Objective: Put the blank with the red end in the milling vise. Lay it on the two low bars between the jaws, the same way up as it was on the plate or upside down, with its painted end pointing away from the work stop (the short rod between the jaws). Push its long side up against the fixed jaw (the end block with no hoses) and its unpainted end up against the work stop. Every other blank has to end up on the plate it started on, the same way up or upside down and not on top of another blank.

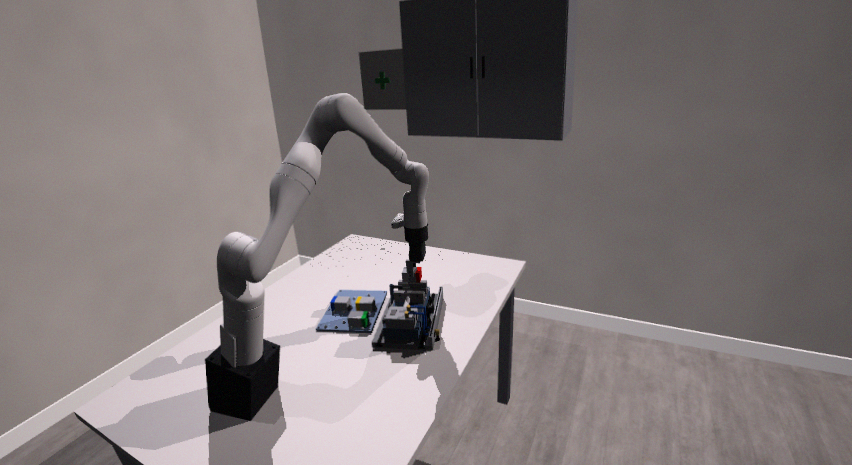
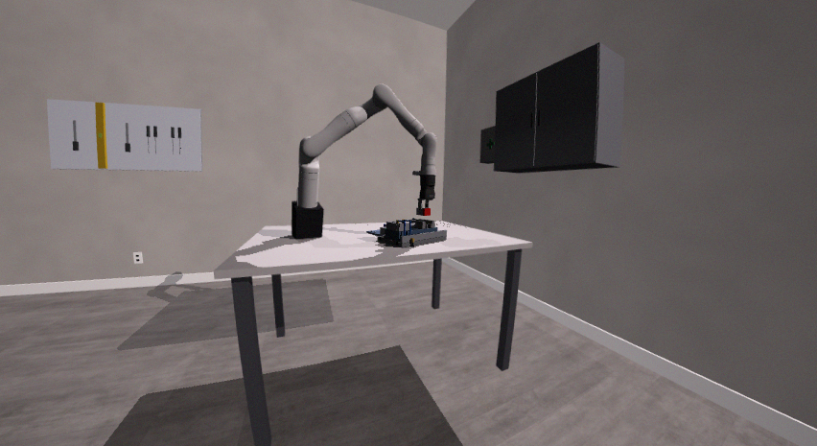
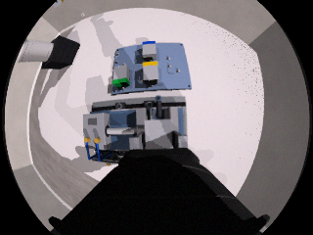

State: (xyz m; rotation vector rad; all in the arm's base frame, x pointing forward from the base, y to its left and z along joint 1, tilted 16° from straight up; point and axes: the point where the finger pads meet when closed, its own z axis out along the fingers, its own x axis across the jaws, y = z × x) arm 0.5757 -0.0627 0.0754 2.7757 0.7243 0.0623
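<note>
The vise is 120 mm below my hand, 60 mm behind it and 30 mm to the right of it. Also, from my hand: rail 130 mm below, 110 mm to the right, 20 mm behind; yellow blank 140 mm to the left, 140 mm below, 100 mm behind; green-ended blank 180 mm behind, 140 mm below, 100 mm to the left.
</note>
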